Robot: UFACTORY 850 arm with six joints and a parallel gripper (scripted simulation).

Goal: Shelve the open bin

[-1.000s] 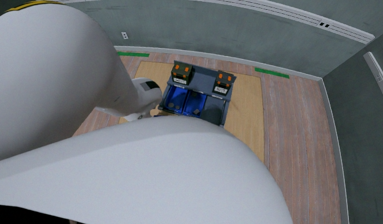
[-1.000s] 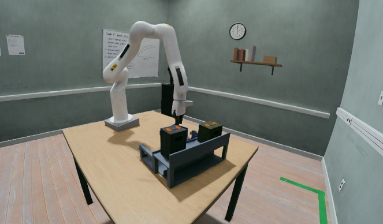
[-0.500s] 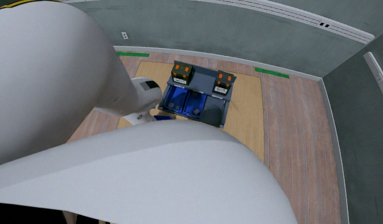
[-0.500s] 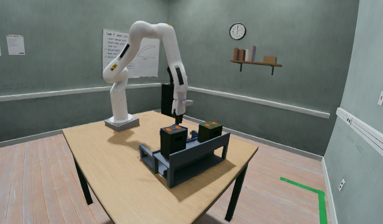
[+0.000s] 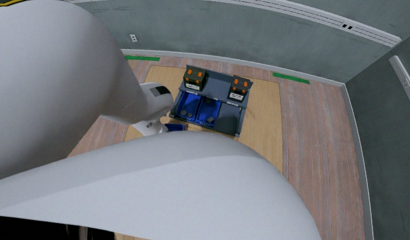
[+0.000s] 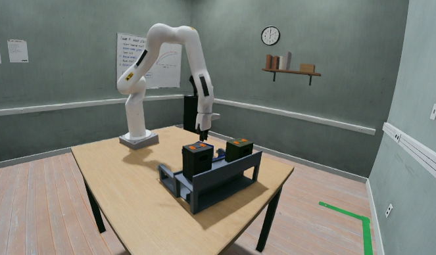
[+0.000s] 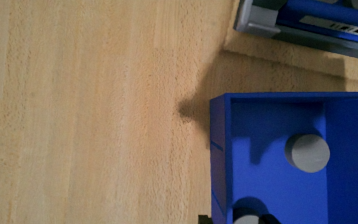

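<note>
My hand is 70 mm above the blue bin, 50 mm to the left of it and 10 mm short of it. Also, from my hand: shelf: 260 mm ahead, 190 mm to the right, 40 mm below; grey cylinder part: 100 mm below, 70 mm to the right, 50 mm ahead.
</note>
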